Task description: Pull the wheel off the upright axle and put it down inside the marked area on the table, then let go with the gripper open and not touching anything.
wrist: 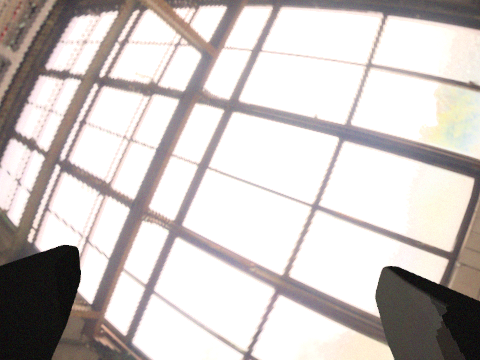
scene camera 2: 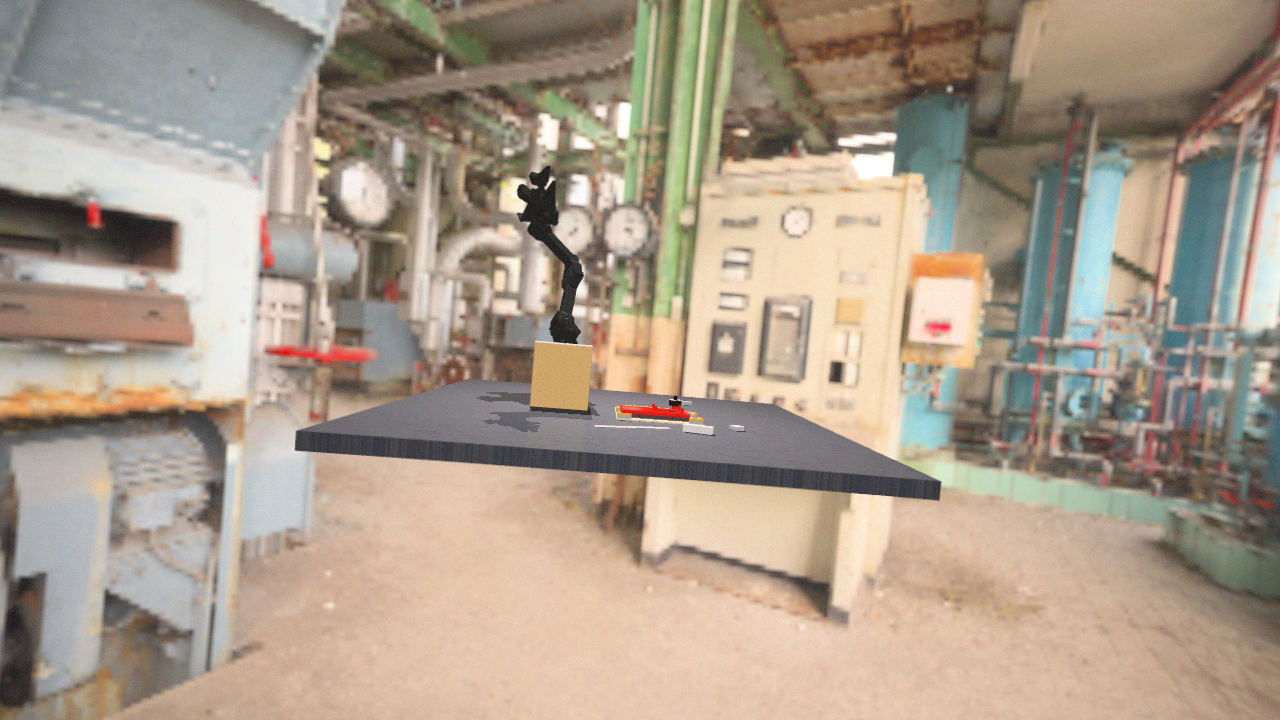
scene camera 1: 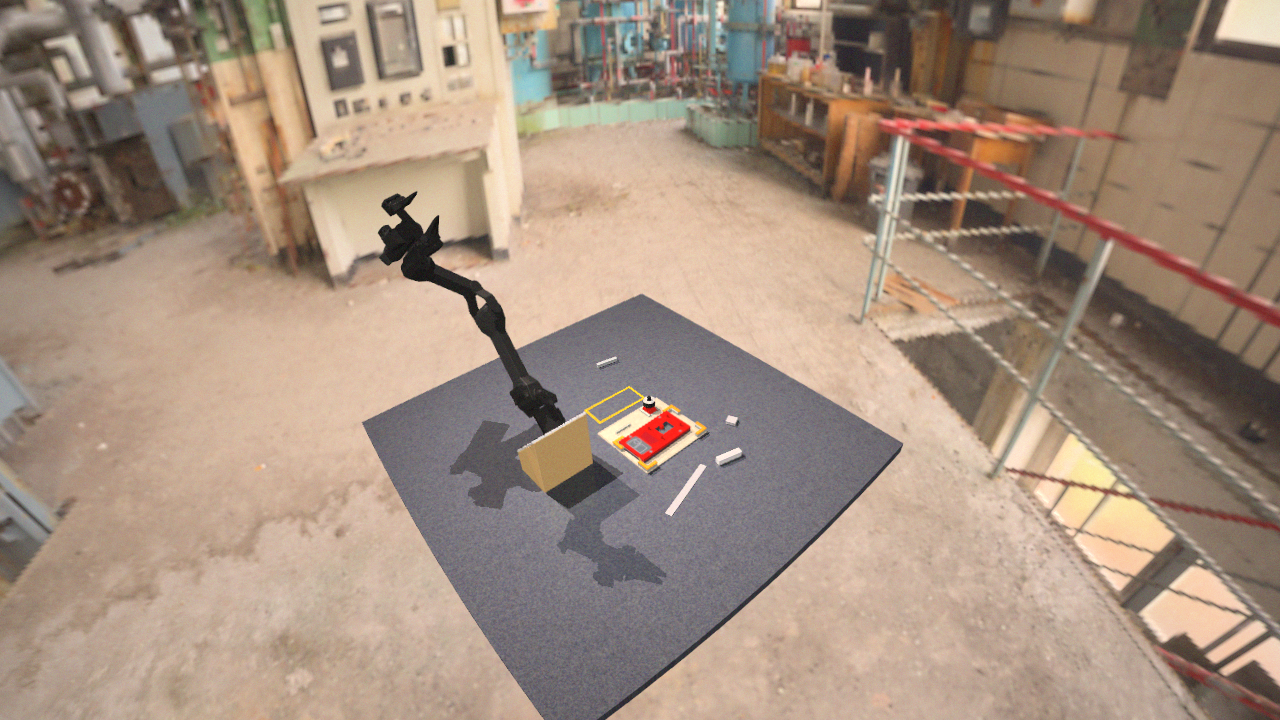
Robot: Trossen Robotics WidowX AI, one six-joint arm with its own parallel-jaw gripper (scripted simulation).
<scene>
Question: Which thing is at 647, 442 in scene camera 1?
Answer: A red board.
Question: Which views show my gripper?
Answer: The wrist view, scene camera 2 and scene camera 1: all of them.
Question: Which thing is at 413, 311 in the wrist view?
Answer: My gripper.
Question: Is my gripper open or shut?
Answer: Open.
</scene>
